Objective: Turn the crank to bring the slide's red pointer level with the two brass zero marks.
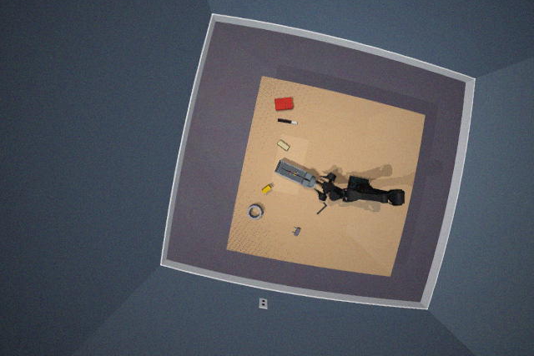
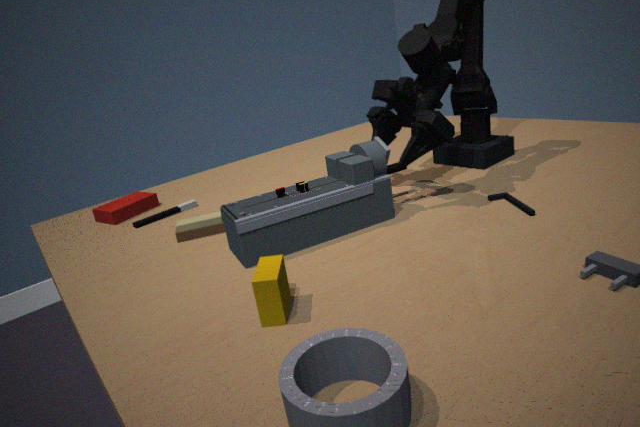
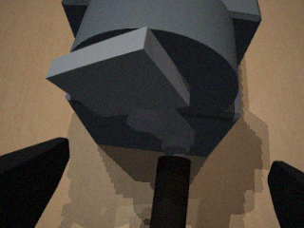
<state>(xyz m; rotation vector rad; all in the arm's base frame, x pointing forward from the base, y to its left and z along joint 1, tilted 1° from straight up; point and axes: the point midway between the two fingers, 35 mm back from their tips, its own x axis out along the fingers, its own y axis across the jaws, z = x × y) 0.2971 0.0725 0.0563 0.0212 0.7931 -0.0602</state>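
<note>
Now: the black crank handle 20 mm below my gripper tip and 20 mm behind it. From my gripper tip the other things lie so: black hex key 150 mm to the left, 130 mm behind, 70 mm below; red pointer 200 mm ahead; tan block 300 mm ahead, 160 mm to the right, 60 mm below.
</note>
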